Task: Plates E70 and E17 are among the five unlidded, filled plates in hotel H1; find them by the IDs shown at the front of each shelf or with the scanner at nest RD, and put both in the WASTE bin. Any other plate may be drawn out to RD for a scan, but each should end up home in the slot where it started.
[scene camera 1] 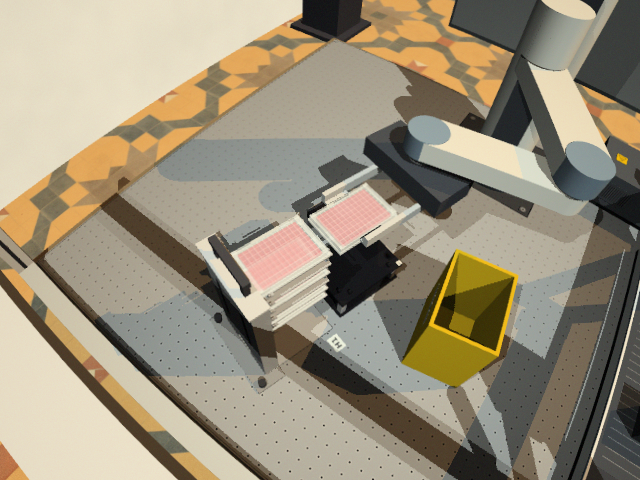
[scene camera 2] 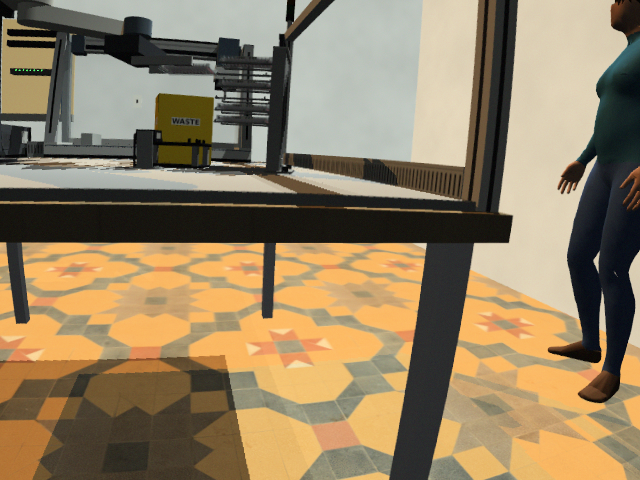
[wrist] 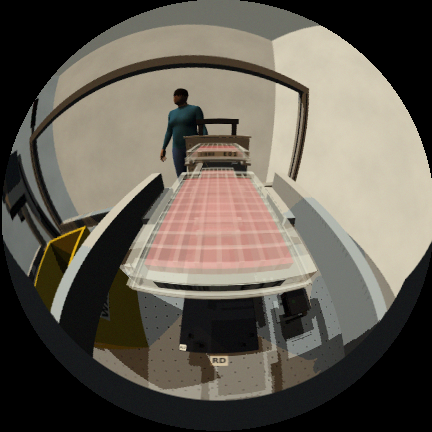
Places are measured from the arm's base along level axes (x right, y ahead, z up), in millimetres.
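Pixels of known places: gripper, between the fingertips: point(scene camera 1: 343, 219) point(scene camera 2: 198, 65) point(wrist: 217, 180).
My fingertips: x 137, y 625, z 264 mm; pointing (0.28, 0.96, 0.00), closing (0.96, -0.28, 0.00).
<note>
Ahead of a thing's pixels: the offset from my fingertips to its top centre. "pt": to the spot under its first point.
My gripper point(scene camera 1: 350, 217) point(wrist: 217, 180) is shut on a pink-filled plate {dx -7, dy -22, dz -3 mm} point(scene camera 1: 354, 215) point(scene camera 2: 180, 68) point(wrist: 217, 225), holding it level by its long sides, high above the black nest RD {dx -15, dy -50, dz -181 mm} point(scene camera 1: 364, 276) point(wrist: 220, 325). The ID on its front cannot be read. The plate is just out in front of hotel H1 point(scene camera 1: 261, 307) point(scene camera 2: 277, 103) point(wrist: 217, 139). The hotel's top plate {dx +34, dy +119, dz +17 mm} point(scene camera 1: 281, 253) point(wrist: 217, 148) is pink-filled and its front reads E01 in the wrist view. More plates or shelves show edge-on below it, their IDs hidden. The yellow WASTE bin {dx -247, dy -38, dz -51 mm} point(scene camera 1: 429, 341) point(scene camera 2: 185, 109) point(wrist: 117, 325) stands beside the nest.
A small black device {dx +112, dy -100, dz -167 mm} point(wrist: 295, 302) stands beside the nest. An H1 label {pt dx -75, dy +92, dz -250 mm} point(scene camera 1: 336, 342) lies on the perforated table near the hotel. The arm point(scene camera 1: 480, 155) reaches in from the right in scene camera 1. A person point(scene camera 2: 594, 217) point(wrist: 182, 125) stands beyond the table.
</note>
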